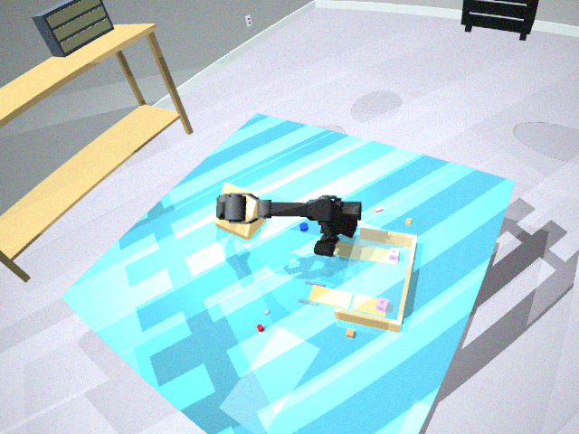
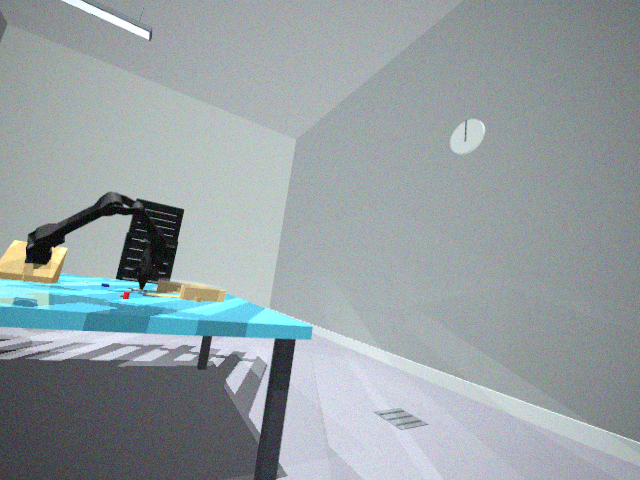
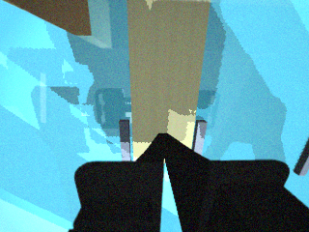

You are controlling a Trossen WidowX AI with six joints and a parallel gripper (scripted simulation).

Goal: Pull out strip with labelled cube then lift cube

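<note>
Right now my gripper tip is 10 cm short of the strip and 2 cm to the right of it. From my gripper tip the other things lie so: pink block: 8 cm ahead, 22 cm to the left; blue disc: 14 cm behind, 4 cm to the left; tan cube: 19 cm ahead, 27 cm to the right.
</note>
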